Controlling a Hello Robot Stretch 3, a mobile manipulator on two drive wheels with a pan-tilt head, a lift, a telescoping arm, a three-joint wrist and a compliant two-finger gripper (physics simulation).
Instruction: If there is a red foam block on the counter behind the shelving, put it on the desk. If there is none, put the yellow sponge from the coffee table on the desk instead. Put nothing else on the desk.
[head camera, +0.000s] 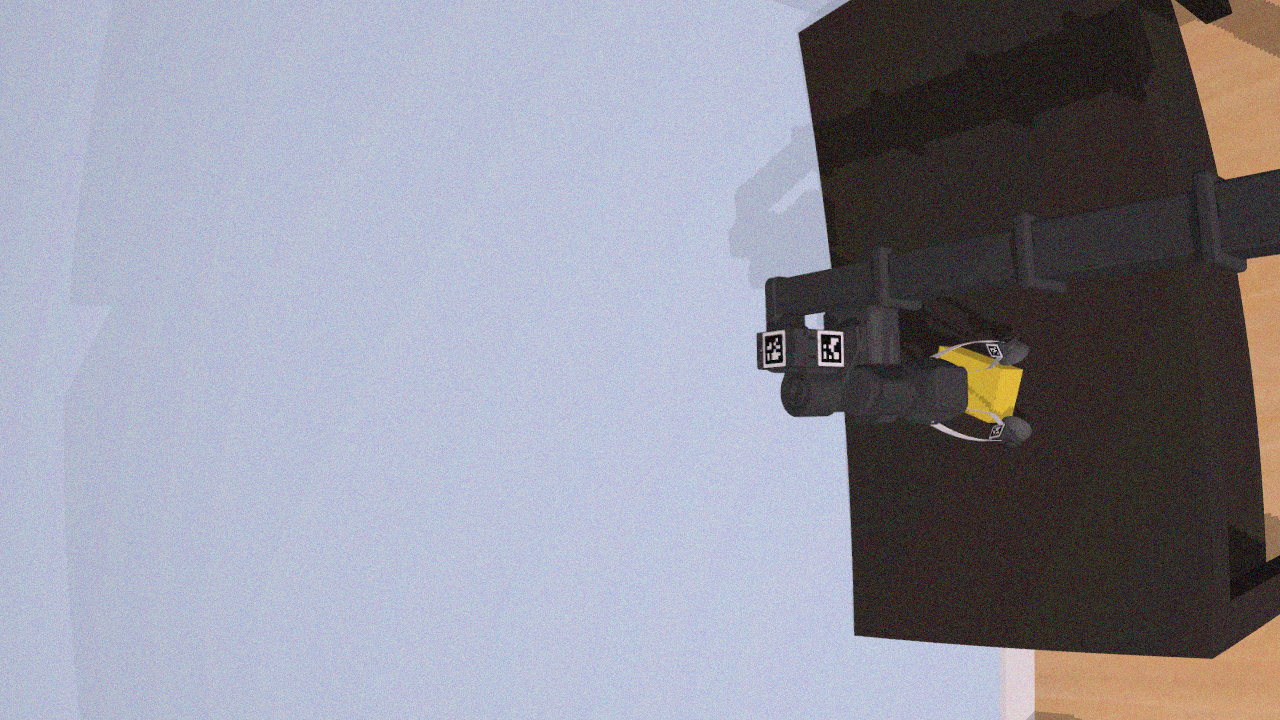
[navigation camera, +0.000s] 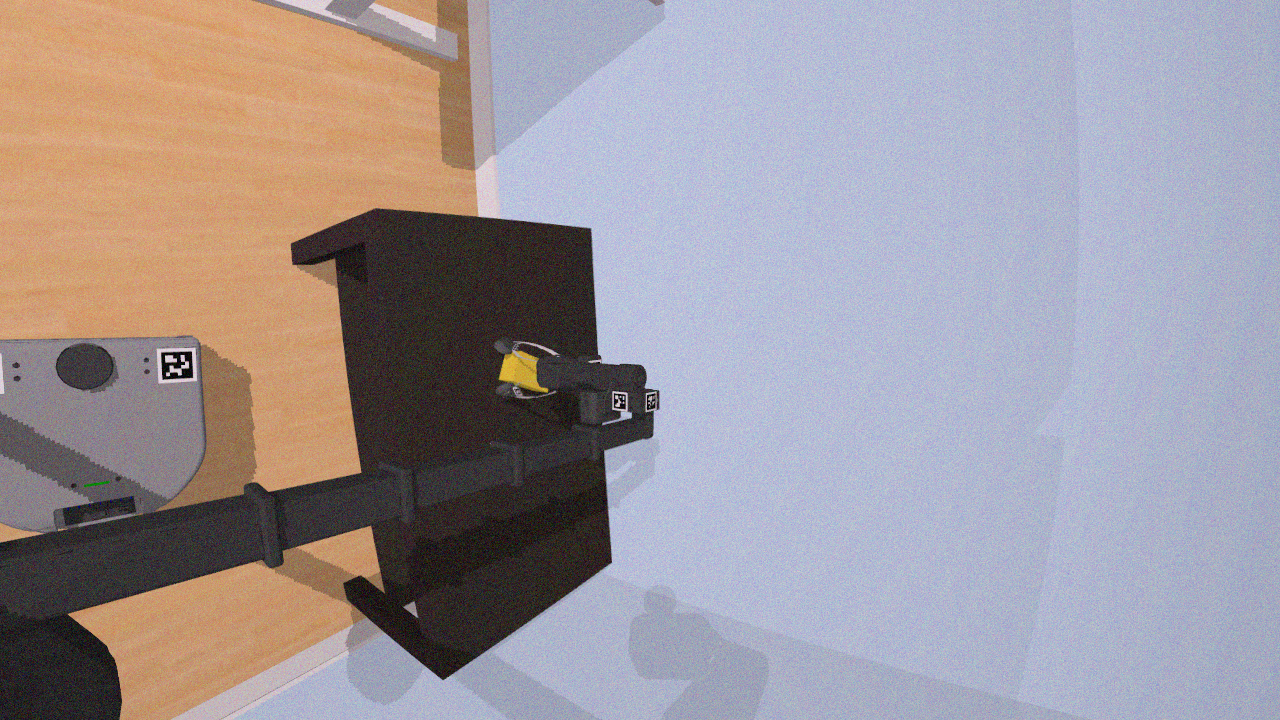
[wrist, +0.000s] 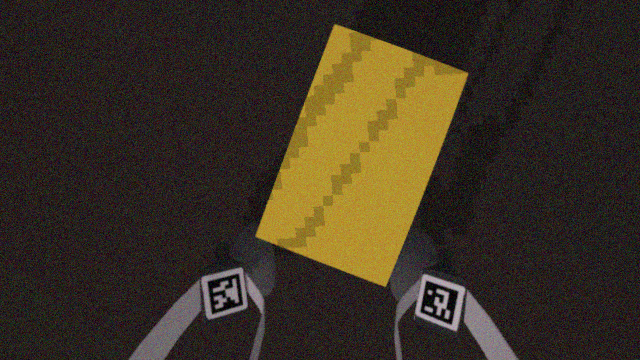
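Where they show: gripper, fingertip midpoint: (head camera: 1022, 391) (navigation camera: 499, 367); robot's base, origin of the base link: (navigation camera: 86, 364).
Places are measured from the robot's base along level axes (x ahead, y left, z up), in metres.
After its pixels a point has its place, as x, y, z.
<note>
The yellow sponge (head camera: 995, 383) @[-0.029, -0.647, 0.495] (navigation camera: 519, 369) @[-0.023, -0.655, 0.496] (wrist: 362, 155) lies on the dark coffee table (head camera: 1029, 555) @[0.168, -0.626, 0.450] (navigation camera: 465, 277) @[0.156, -0.559, 0.450] (wrist: 100, 125), turned at an angle to the fingers. My gripper (head camera: 1015, 391) @[-0.021, -0.640, 0.450] (navigation camera: 504, 368) @[-0.021, -0.640, 0.450] (wrist: 333, 252) @[-0.021, -0.640, 0.450] points down at it and is shut on its near end, one fingertip against each side. In the wrist view the far part of the sponge reaches out past the fingertips. The wrist hides part of the sponge in the head view. No red foam block and no shelving counter show in these views.
My extended arm (head camera: 1109, 234) @[-0.105, -0.310, 0.805] (navigation camera: 331, 501) @[-0.092, -0.164, 0.807] crosses above the table. A pale blue wall (head camera: 402, 358) @[-0.065, -0.981, 1.048] (navigation camera: 850, 313) @[0.091, -0.963, 1.057] stands along its far edge. My base (navigation camera: 134, 429) @[-0.107, -0.060, 0.160] is on the wood floor (navigation camera: 223, 179) @[0.381, -0.234, 0.001] at the left. A grey-white frame (navigation camera: 447, 44) stands at the top left.
</note>
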